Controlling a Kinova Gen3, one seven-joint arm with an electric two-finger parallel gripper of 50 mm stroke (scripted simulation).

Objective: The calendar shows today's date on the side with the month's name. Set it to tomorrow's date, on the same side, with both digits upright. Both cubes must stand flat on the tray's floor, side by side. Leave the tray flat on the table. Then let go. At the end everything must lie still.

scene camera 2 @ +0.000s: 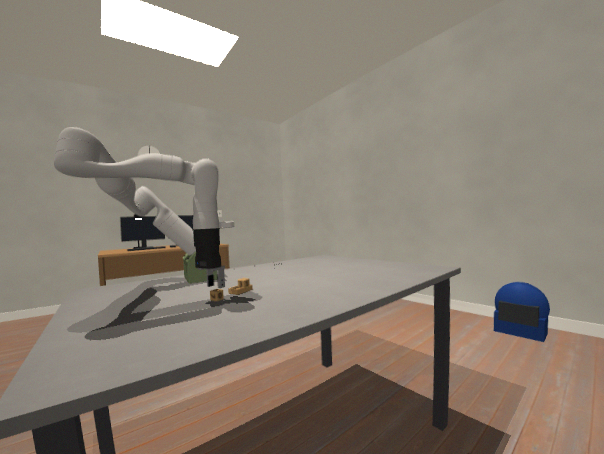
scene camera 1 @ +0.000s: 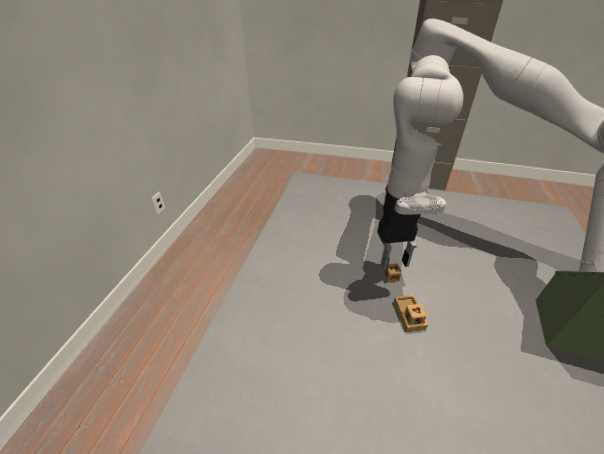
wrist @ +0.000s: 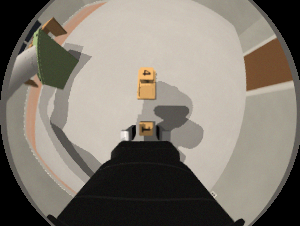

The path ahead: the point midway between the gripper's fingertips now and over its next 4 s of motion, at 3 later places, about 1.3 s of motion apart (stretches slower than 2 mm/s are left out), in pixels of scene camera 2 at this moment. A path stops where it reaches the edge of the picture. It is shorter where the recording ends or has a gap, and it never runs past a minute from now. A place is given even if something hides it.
My gripper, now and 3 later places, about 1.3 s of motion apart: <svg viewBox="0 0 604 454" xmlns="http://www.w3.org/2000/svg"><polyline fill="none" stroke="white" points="216,286 216,296 214,264 235,261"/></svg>
